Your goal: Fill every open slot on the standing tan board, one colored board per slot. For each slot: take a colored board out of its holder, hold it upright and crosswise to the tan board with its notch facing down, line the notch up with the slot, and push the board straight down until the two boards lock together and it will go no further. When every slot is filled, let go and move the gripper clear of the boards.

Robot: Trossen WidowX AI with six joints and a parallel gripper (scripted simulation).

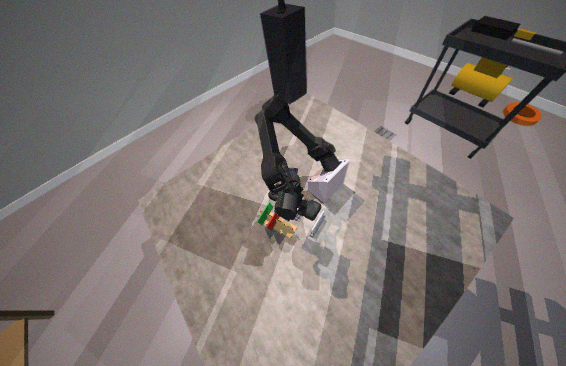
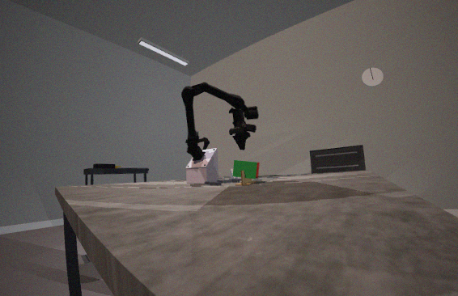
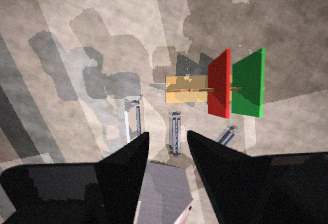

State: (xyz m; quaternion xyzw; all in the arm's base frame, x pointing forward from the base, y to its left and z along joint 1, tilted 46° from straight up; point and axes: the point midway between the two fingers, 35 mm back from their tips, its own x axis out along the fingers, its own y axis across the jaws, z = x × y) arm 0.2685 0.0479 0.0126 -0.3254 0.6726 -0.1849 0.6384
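Now: gripper tip 60 mm past the grey-white board, 60 mm to the right of it and 140 mm above it. Round my gripper tip: tan board (60 mm ahead, 80 mm to the right, 140 mm below); then green board (70 mm ahead, 130 mm to the right, 110 mm below); then red board (60 mm ahead, 80 mm to the right, 110 mm below).
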